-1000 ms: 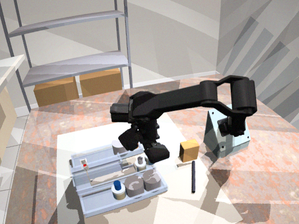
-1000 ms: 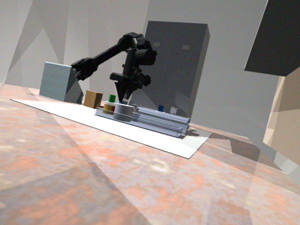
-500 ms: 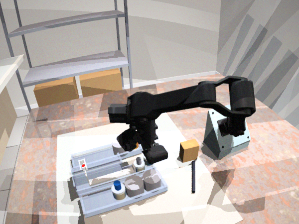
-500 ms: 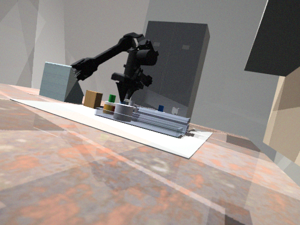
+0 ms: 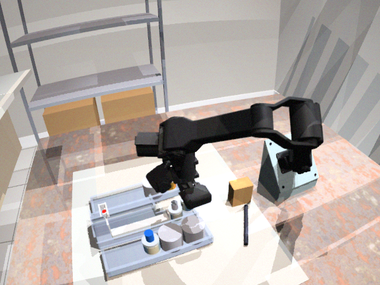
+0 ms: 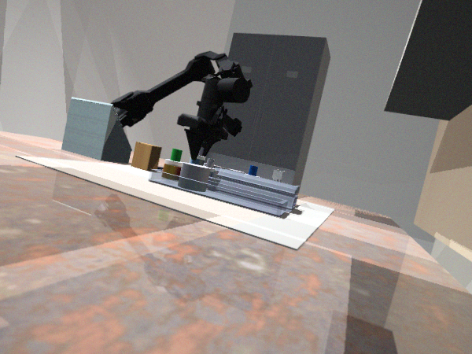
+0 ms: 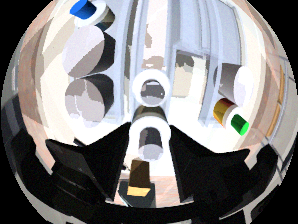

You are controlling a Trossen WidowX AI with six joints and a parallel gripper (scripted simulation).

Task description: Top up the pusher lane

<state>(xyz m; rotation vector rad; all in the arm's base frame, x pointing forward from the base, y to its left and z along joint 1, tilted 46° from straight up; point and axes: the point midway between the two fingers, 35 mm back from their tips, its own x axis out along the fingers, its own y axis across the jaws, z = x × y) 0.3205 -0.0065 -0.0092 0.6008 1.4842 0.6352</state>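
Right now my gripper tip is 150 mm short of the sprung lane, 20 mm to the left of it and 40 mm above it. From my gripper tip the other things lie so: white pusher plate 140 mm ahead, 20 mm to the right, 10 mm below; then cardboard box 160 mm behind, 10 mm to the left, 20 mm below; then black rod 130 mm behind, 100 mm to the left, 50 mm below.
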